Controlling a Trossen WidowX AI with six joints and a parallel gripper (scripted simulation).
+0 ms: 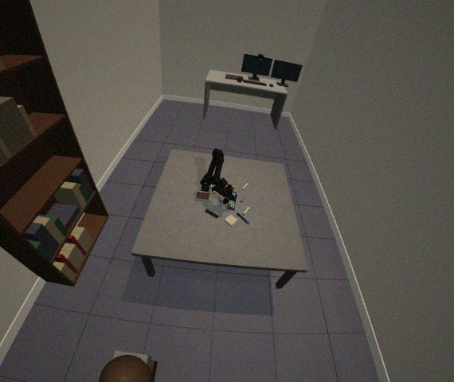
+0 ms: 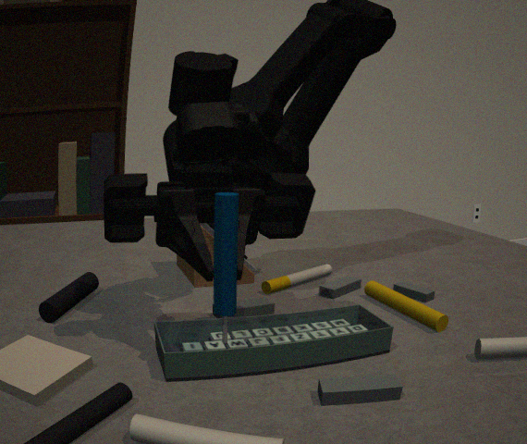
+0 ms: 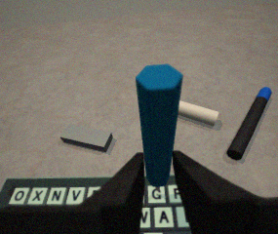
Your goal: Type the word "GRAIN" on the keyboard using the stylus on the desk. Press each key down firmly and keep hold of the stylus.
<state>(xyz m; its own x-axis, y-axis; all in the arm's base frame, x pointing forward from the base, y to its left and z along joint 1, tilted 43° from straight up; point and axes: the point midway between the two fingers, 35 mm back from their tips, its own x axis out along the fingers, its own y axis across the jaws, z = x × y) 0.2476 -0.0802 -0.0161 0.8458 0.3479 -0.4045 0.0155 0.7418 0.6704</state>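
My gripper tip is 2 cm past the keyboard tray, 5 cm to the right of it and 7 cm above it. Round my gripper tip: cream pad 1 cm behind, 17 cm to the right, 8 cm below; blue stylus 2 cm below; thin grey tip 5 cm below.
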